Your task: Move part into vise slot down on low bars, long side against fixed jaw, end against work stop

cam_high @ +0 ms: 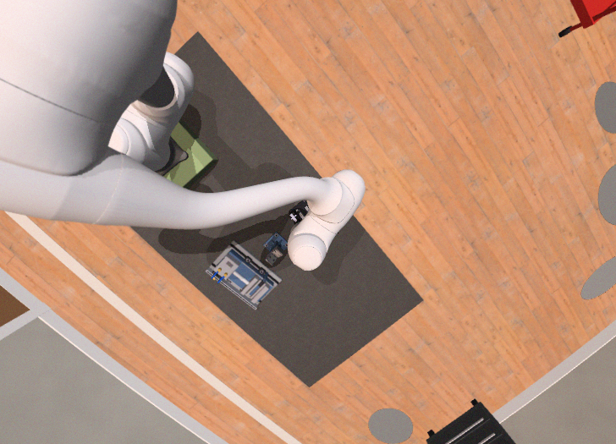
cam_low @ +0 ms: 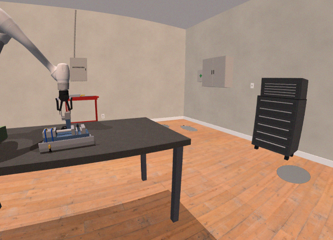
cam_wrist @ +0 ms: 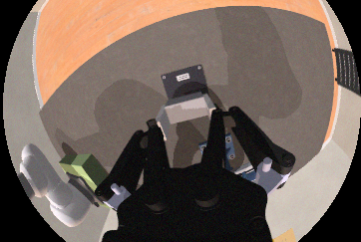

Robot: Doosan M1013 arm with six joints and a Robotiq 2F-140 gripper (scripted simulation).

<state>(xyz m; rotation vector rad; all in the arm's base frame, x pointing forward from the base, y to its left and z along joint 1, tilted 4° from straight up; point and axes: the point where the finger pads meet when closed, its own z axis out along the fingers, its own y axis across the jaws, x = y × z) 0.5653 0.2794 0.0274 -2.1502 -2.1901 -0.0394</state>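
Now: hand 1 cm to the right of the black infeed plate and 11 cm above it. Round my hand: part (1 cm to the right, 3 cm below).
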